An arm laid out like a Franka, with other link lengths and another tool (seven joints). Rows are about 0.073 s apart.
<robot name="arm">
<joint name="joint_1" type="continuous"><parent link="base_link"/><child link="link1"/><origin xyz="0.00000 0.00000 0.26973" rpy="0.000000 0.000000 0.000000"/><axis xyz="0 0 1"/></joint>
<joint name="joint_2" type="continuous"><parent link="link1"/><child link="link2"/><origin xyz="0.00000 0.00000 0.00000" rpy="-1.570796 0.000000 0.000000"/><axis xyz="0 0 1"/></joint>
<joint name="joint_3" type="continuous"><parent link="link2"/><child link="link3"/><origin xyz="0.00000 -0.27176 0.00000" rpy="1.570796 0.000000 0.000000"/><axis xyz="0 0 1"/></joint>
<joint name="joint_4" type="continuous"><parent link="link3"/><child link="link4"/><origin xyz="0.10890 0.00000 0.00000" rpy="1.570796 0.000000 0.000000"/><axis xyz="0 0 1"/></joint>
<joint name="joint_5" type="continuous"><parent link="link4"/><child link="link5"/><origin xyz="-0.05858 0.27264 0.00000" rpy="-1.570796 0.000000 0.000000"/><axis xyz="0 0 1"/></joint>
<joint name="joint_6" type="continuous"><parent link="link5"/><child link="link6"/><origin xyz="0.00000 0.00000 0.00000" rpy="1.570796 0.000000 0.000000"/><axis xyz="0 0 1"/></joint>
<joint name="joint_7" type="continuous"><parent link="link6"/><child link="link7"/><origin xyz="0.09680 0.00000 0.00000" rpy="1.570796 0.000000 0.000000"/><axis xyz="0 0 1"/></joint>
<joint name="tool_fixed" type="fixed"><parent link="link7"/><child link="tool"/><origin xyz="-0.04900 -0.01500 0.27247" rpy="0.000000 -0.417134 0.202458"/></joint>
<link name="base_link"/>
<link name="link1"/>
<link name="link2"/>
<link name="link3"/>
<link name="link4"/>
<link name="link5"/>
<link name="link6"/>
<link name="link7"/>
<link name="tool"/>
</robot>
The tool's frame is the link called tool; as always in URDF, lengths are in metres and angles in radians. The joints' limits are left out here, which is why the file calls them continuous.
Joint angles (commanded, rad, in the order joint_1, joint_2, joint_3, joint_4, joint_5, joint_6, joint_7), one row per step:
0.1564 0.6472 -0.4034 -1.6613 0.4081 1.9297 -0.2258
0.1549 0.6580 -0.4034 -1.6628 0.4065 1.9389 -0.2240
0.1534 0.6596 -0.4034 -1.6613 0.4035 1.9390 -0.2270
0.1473 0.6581 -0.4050 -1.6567 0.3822 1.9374 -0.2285
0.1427 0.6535 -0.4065 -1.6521 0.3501 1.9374 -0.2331
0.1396 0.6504 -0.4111 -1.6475 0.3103 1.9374 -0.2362
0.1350 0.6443 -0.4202 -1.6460 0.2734 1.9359 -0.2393
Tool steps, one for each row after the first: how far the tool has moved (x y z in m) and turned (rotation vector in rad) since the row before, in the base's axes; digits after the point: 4 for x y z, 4 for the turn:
-0.0011 -0.0024 -0.0055 -0.0069 0.0046 -0.0032
-0.0002 -0.0016 -0.0005 -0.0019 0.0003 0.0036
-0.0007 -0.0081 0.0014 -0.0158 0.0013 0.0087
-0.0006 -0.0100 0.0027 -0.0231 -0.0004 0.0197
-0.0016 -0.0126 0.0024 -0.0313 0.0036 0.0219
-0.0025 -0.0146 0.0039 -0.0304 0.0042 0.0140

